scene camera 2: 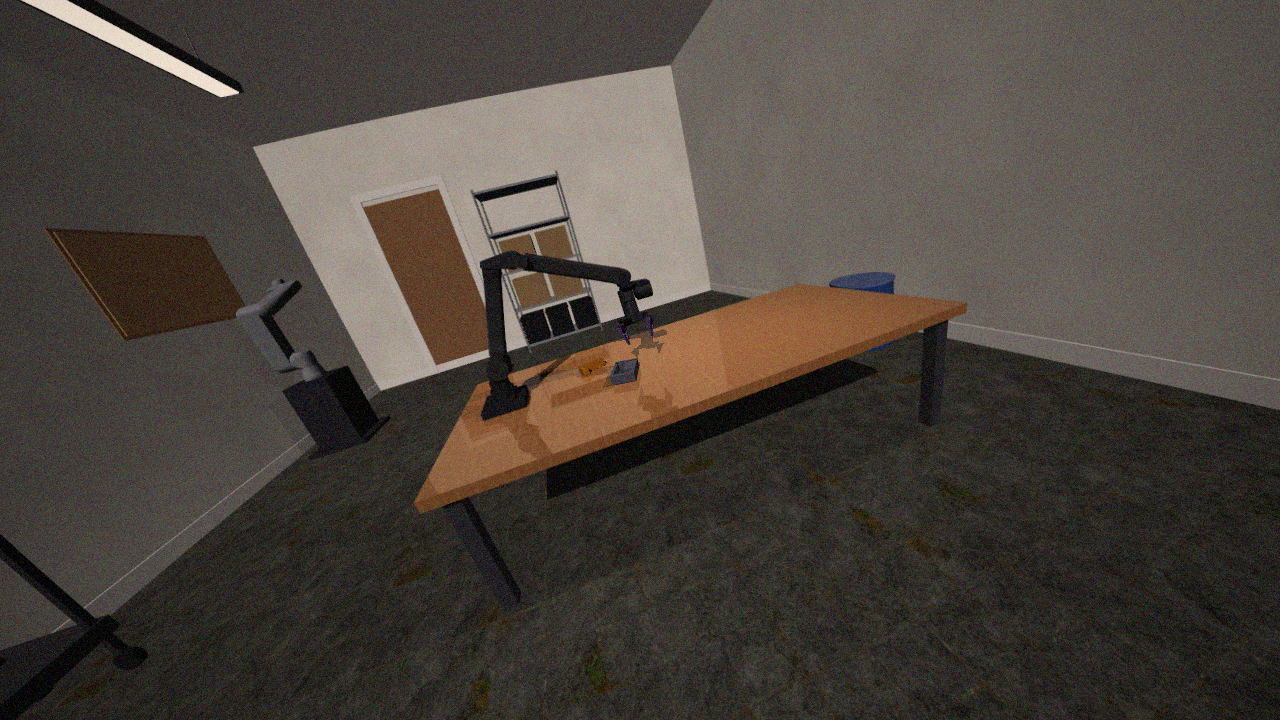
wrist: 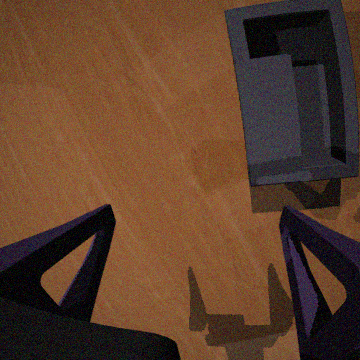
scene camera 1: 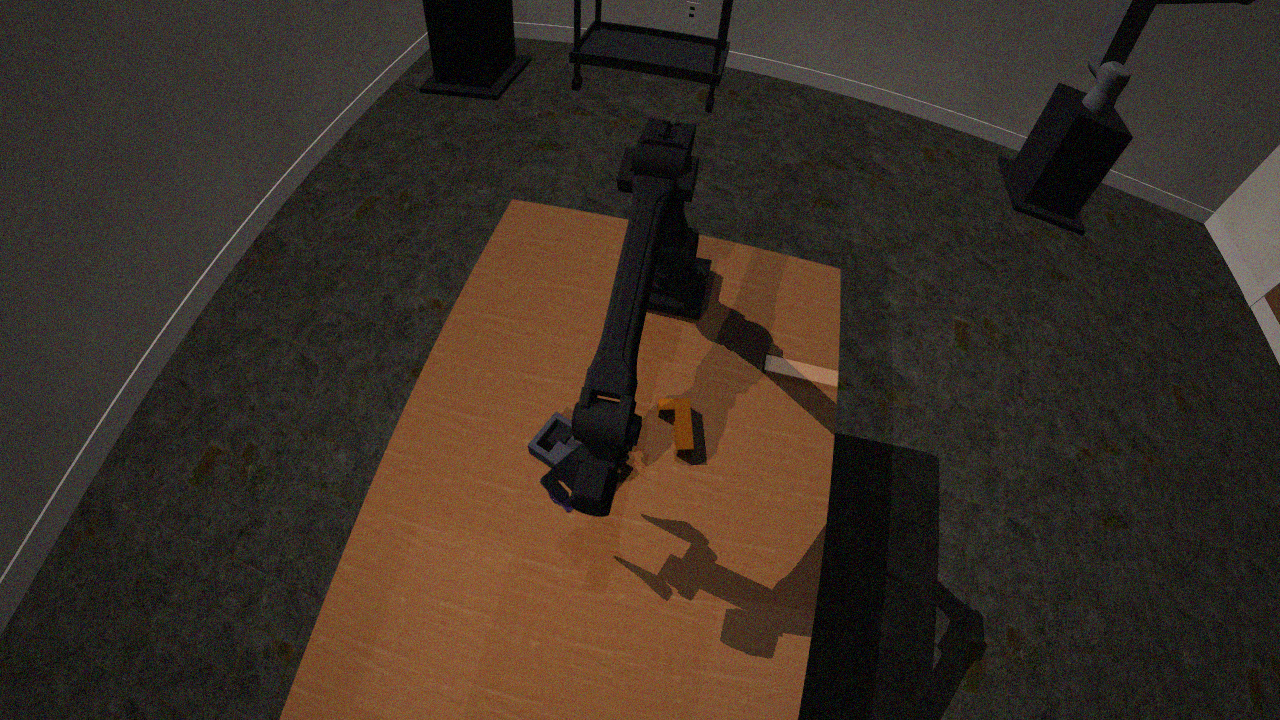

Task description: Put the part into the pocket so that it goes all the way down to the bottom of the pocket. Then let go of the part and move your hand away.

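Where they show: gripper, between the fingertips: (scene camera 2: 640, 341) (wrist: 194, 214) (scene camera 1: 573, 482); arm's base, origin of its link: (scene camera 2: 506, 398) (scene camera 1: 671, 279).
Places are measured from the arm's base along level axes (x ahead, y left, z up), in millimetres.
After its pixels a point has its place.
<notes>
The part, an orange L-shaped piece (scene camera 1: 683, 425) {x 353, y 102, z 1 mm} (scene camera 2: 592, 366) {x 349, y 86, z -12 mm}, lies on the table on the arm-base side of the pocket block, apart from it. The pocket block, a grey-blue tray-like box (scene camera 1: 562, 454) {x 477, y -99, z 8 mm} (scene camera 2: 624, 372) {x 457, y -63, z -24 mm} (wrist: 237, 40) {x 481, y -141, z 8 mm} with a stepped recess, stands on the table; in scene camera 1 the arm hides part of it. No part shows inside its recess in the wrist view. My gripper (scene camera 2: 639, 338) {x 550, y -54, z 74 mm} (wrist: 194, 214) {x 550, y -54, z 74 mm} is open and empty, above the table and beyond the block as seen from the arm base. In scene camera 1 the arm largely hides its fingers.
The wooden table (scene camera 1: 465, 573) {x 743, y -205, z -28 mm} (scene camera 2: 805, 326) {x 1170, y -181, z -28 mm} carries the black arm base (scene camera 1: 678, 286) {x 35, y 22, z 23 mm} (scene camera 2: 505, 401) {x 9, y -59, z 10 mm}. A pale strip (scene camera 1: 801, 369) shows near the table's edge. A dark cart (scene camera 1: 648, 51) and another robot's pedestal (scene camera 1: 1069, 152) (scene camera 2: 331, 411) stand off the table. The arm's shadows fall across the table.
</notes>
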